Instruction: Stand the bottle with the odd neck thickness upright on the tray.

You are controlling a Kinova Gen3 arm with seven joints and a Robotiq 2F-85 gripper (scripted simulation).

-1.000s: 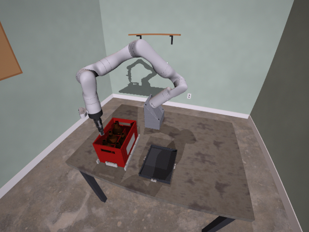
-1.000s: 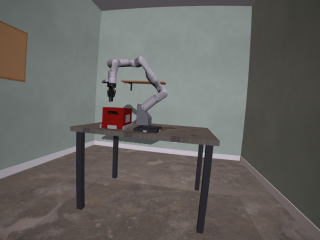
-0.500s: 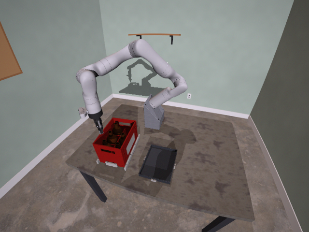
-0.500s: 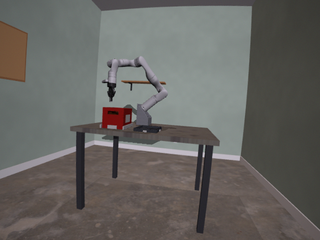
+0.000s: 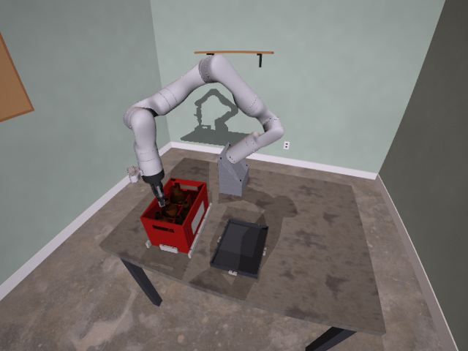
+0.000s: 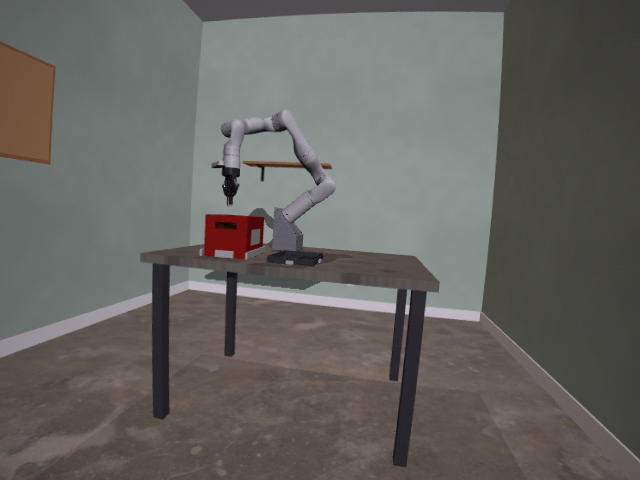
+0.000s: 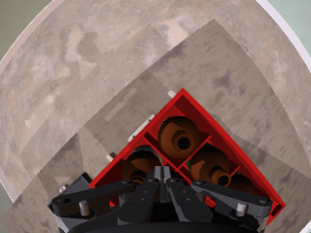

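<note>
Right now the crate is 150 mm below my hand and 90 mm behind it. Also, from my hand: dark tray 300 mm to the left, 220 mm below, 60 mm behind.
</note>
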